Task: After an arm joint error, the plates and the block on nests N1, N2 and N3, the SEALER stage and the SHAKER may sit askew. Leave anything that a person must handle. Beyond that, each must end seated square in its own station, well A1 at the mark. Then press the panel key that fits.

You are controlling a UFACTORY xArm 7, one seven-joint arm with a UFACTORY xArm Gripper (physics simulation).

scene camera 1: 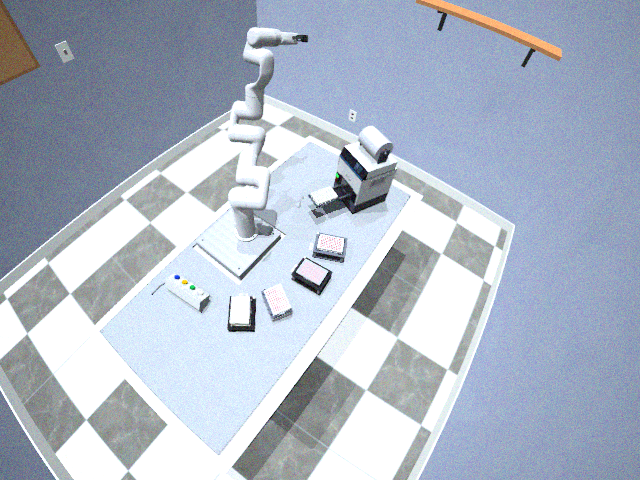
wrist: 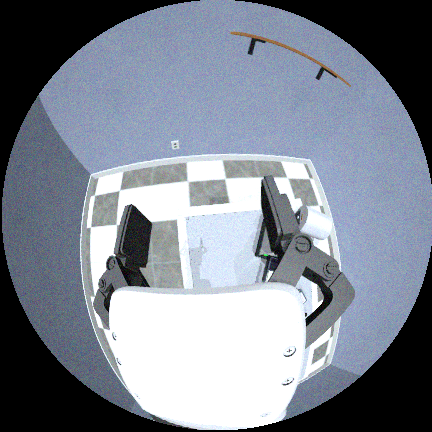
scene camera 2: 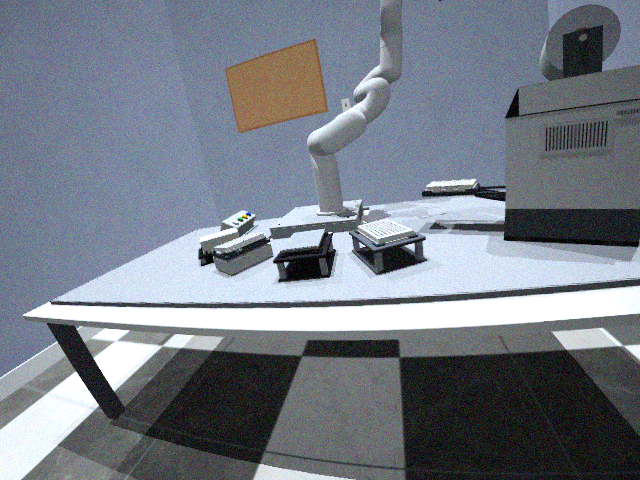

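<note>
My gripper is open and empty, high above the table. A white plate lies on the extended stage of the sealer. A red-dotted plate sits on a grey legged nest. A pink-topped plate is on a black legged nest and looks tilted in scene camera 2. Another red-dotted plate tops a pale grey box-like station. A white piece lies on a black base. Station labels and A1 marks are unreadable.
The key panel has blue, yellow, green and white keys. The arm stands on a pale base plate. A white cylinder tops the sealer. A green light shows on its front.
</note>
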